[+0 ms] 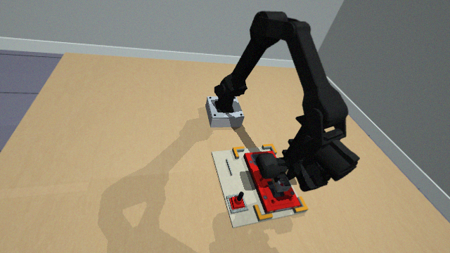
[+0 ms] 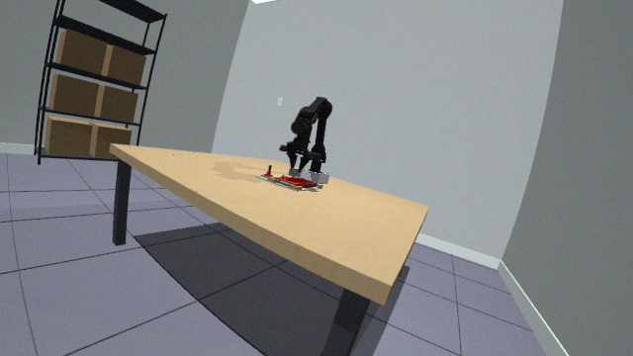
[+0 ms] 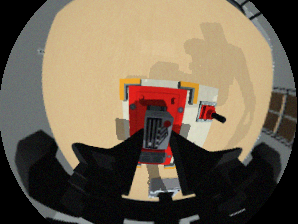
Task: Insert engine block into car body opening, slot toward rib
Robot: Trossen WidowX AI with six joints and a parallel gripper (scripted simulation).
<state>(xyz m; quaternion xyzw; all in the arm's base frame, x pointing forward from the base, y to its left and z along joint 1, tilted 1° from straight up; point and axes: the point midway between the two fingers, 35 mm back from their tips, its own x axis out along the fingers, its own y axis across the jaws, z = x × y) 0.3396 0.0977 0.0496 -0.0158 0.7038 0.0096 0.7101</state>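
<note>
The grey engine block lies 10 mm below my gripper tip. Also, from my gripper tip: pale base plate 40 mm behind, 30 mm to the right, 50 mm below.
</note>
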